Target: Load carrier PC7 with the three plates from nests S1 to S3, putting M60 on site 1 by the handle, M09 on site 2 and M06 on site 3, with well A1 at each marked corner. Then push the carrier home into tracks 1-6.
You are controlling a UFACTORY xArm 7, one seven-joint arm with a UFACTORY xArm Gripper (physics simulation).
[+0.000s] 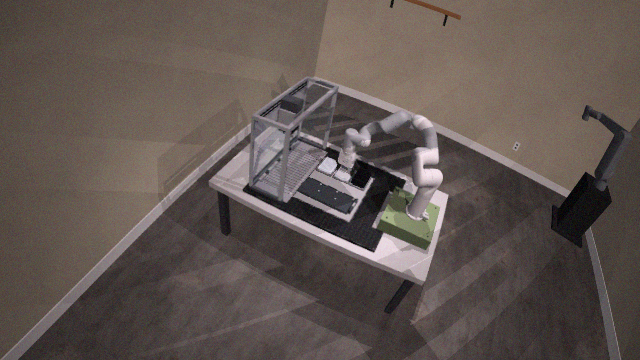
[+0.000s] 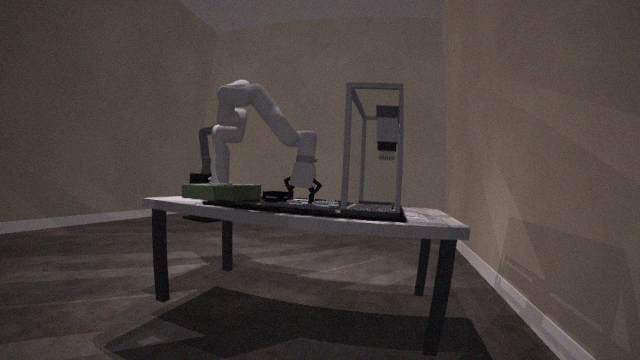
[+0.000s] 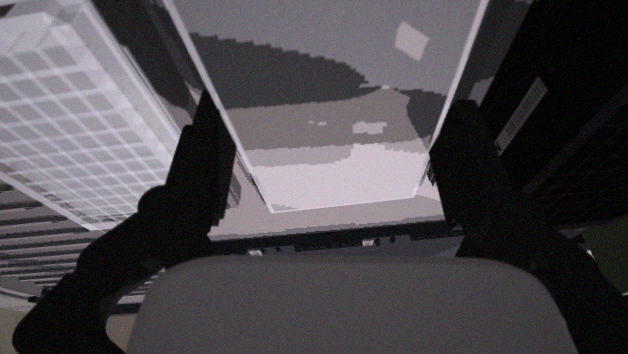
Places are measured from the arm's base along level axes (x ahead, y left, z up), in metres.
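Where they show: gripper, fingertip midpoint: (image 1: pixel 345 172) (image 2: pixel 300 201) (image 3: pixel 336 120); arm's base at its link origin: (image 1: pixel 414 212) (image 2: pixel 220 184).
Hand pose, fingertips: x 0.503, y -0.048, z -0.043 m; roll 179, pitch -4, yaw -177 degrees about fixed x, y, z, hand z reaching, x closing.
Note:
Things, the pixels of their centre, and the offset from my fingertips. Level surfaces: height alone.
- white gridded plate at the middle of its body: (image 3: pixel 84 153) (image 2: pixel 325 203) (image 1: pixel 328 165) 0.108 m ahead, 0.020 m left, 0.000 m up
- black plate at the middle of its body: (image 3: pixel 606 124) (image 2: pixel 277 196) (image 1: pixel 361 177) 0.106 m back, 0.015 m right, 0.014 m up
- long dark carrier at the middle of its body: (image 3: pixel 332 267) (image 2: pixel 316 200) (image 1: pixel 327 194) 0.030 m back, 0.230 m left, 0.004 m down
- slatted track deck at its surface level: 0.019 m down
- tall framed enclosure at the middle of its body: (image 2: pixel 336 153) (image 1: pixel 324 146) 0.093 m ahead, 0.151 m left, 0.221 m up
- table at its surface level: 0.032 m down
- black mat at its surface level: 0.019 m down
My gripper (image 2: pixel 300 198) (image 3: pixel 336 120) is shut on the smooth, pale middle plate (image 3: pixel 325 65) (image 1: pixel 343 176), one finger along each long side. The plate is low, level with its neighbours; whether it touches its nest is hidden. A white gridded plate (image 1: pixel 328 165) (image 3: pixel 75 105) stands on one side of it. A black plate (image 1: pixel 361 178) (image 3: pixel 575 130) with a barcode label stands on the other side. Plate names and A1 corners cannot be read. The long dark carrier (image 1: pixel 327 195) lies beside the plate row, its sites bare, outside the slatted track deck (image 1: pixel 301 162).
A tall framed enclosure (image 1: pixel 287 165) (image 2: pixel 346 150) stands over the track deck, with a pipetting head (image 2: pixel 386 130) hanging inside. The arm's green base block (image 1: pixel 405 229) (image 2: pixel 220 192) is at the other end of the table (image 1: pixel 400 260). A black mat (image 1: pixel 370 240) lies under the plate and carrier area.

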